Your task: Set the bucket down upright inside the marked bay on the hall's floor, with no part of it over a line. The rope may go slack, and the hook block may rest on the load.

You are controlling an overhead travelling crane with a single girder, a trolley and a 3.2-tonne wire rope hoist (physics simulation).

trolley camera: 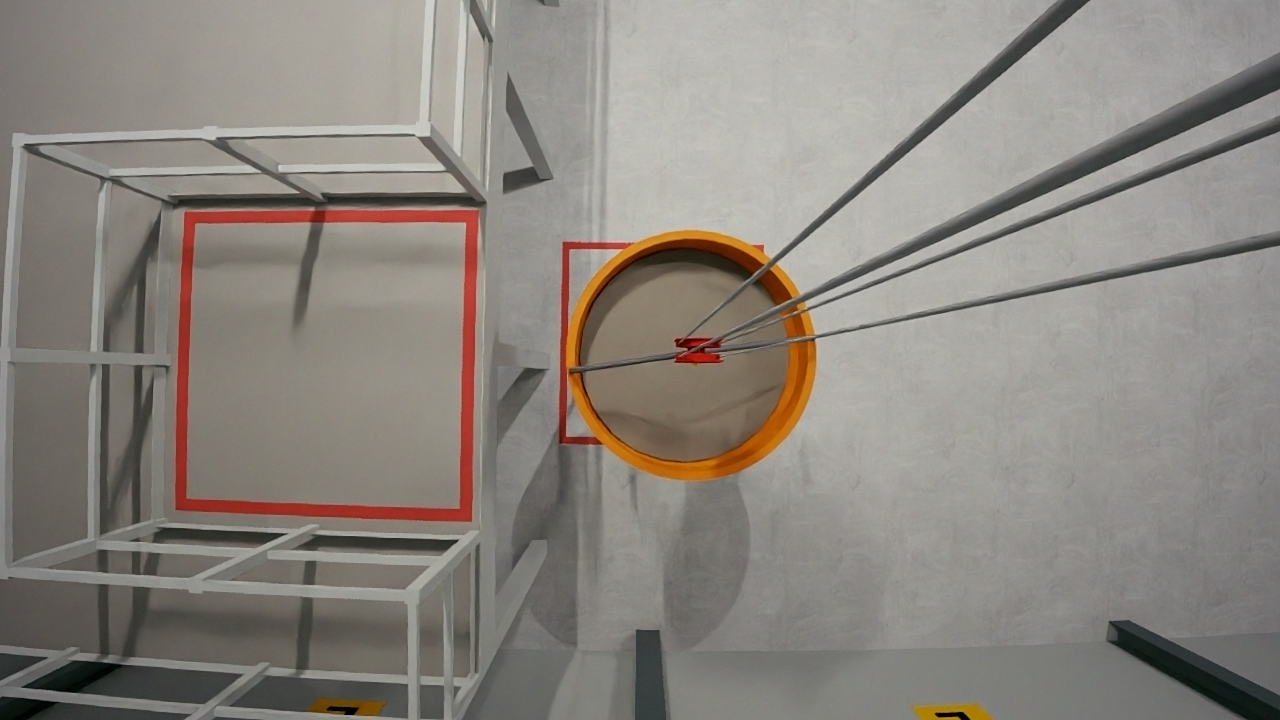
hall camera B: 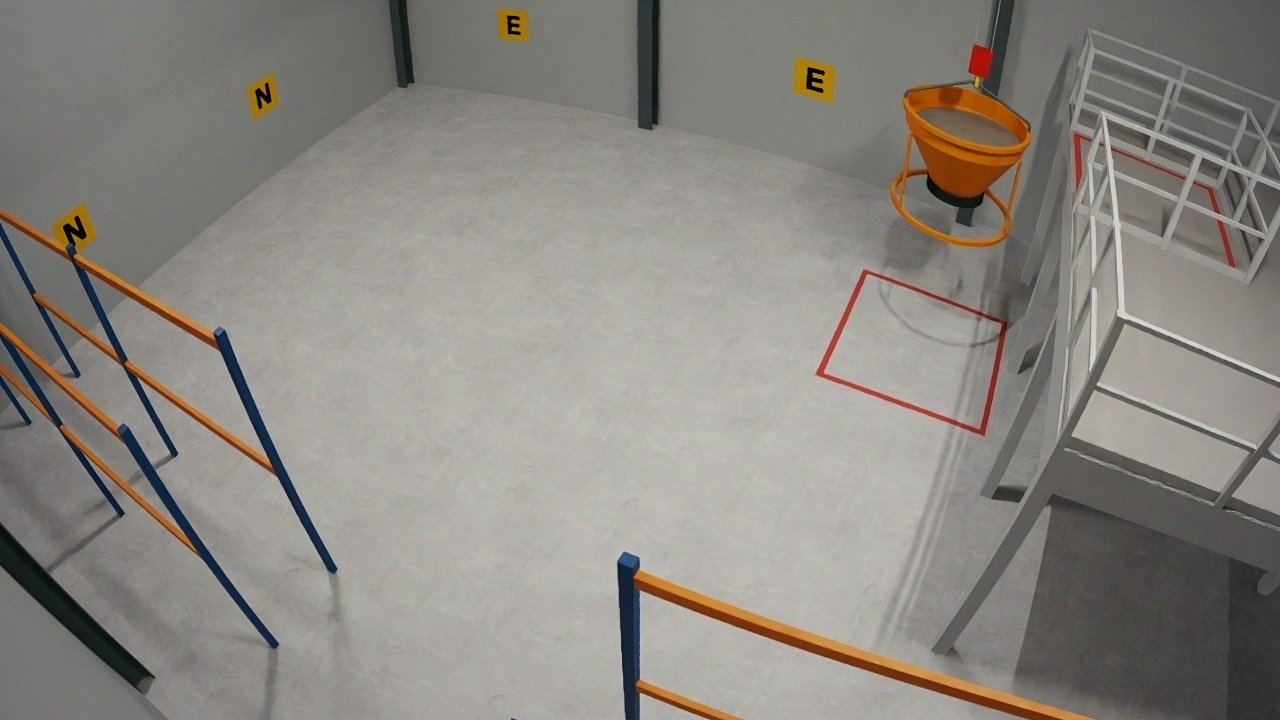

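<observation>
The orange bucket [hall camera B: 962, 165] [trolley camera: 693, 470] hangs upright in the air from its bail, with grey material inside and a ring frame below. The red hook block, my gripper [hall camera B: 977, 82] [trolley camera: 698, 350], is above it and the hook is shut on the bail; the hook itself is small in hall camera B and hidden in the trolley view. The red marked bay [hall camera B: 900, 403] [trolley camera: 564, 286] is on the floor below. In the trolley view the bucket covers much of the bay, its rim reaching past the right and lower sides; the left line shows.
A raised grey platform [hall camera B: 1172, 277] [trolley camera: 268, 53] with white railings stands beside the bay, bearing another red rectangle [hall camera B: 1222, 225] [trolley camera: 331, 215]. Blue and orange racks [hall camera B: 145, 300] stand at the left, and another rack [hall camera B: 859, 648] in front. Dark columns [hall camera B: 646, 62] [trolley camera: 648, 671] line the wall.
</observation>
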